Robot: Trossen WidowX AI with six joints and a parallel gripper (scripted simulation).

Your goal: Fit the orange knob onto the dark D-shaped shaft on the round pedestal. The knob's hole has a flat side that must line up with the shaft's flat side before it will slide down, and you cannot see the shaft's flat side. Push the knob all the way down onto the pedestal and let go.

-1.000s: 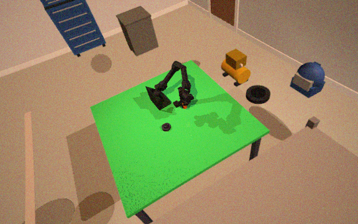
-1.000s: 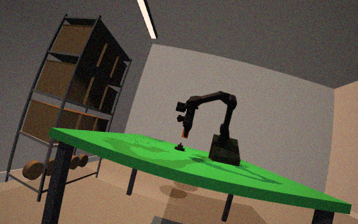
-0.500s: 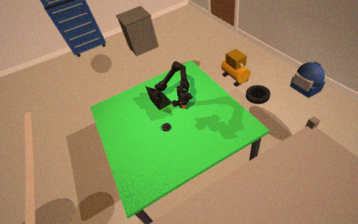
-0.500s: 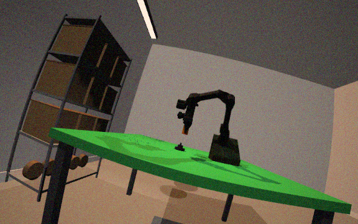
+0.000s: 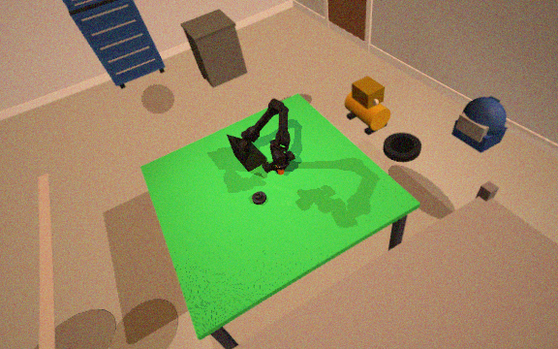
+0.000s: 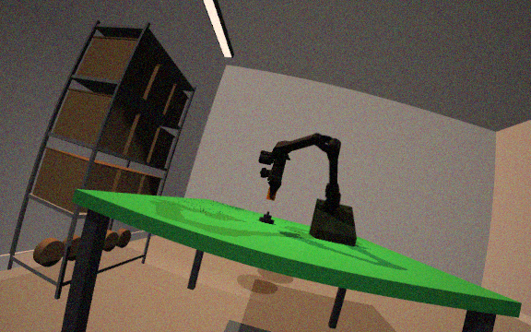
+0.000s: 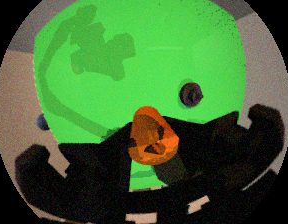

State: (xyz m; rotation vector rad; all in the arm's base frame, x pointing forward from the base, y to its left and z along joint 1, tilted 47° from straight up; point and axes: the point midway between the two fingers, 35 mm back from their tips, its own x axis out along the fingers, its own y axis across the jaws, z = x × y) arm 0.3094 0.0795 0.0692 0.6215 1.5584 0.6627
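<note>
The short shaft lies 17 cm to the right of my gripper tip and 10 cm below it. The rest, counted from my gripper tip: orange knob 2 cm above.
</note>
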